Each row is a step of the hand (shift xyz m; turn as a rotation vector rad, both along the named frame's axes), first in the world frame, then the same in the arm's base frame.
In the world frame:
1: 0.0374 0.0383 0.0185 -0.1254 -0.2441 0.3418
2: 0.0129 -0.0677 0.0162 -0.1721 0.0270 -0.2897
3: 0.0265 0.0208 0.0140 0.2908 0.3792 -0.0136
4: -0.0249 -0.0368 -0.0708 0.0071 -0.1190 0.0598
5: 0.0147 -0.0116 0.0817 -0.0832 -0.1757 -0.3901
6: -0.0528 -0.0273 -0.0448 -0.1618 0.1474 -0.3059
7: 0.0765 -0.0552 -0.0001 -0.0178 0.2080 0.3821
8: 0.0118 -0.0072 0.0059 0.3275 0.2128 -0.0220
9: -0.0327 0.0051 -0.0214 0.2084 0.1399 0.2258
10: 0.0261 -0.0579 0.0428 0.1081 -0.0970 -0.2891
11: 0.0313 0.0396 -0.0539 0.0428 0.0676 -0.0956
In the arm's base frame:
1: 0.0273 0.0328 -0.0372 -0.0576 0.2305 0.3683
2: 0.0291 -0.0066 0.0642 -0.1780 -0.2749 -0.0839
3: 0.0209 0.0220 -0.0203 0.1906 0.1345 -0.4173
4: -0.0164 -0.0806 0.0150 0.0365 0.0167 0.1272
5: 0.0183 0.0739 0.0351 -0.0444 -0.4312 0.0457
6: -0.0454 -0.0549 0.0217 -0.1973 -0.2489 -0.2015
7: 0.0875 -0.0134 0.0325 -0.0615 0.4276 -0.0544
8: 0.0133 0.0039 0.0058 0.2662 0.0732 -0.2771
9: -0.0333 -0.0206 -0.0044 0.1720 0.2734 -0.0983
10: 0.0399 0.0225 0.0613 0.1238 -0.2968 -0.0357
11: 0.0200 -0.0352 -0.0618 0.0238 -0.0642 -0.1042

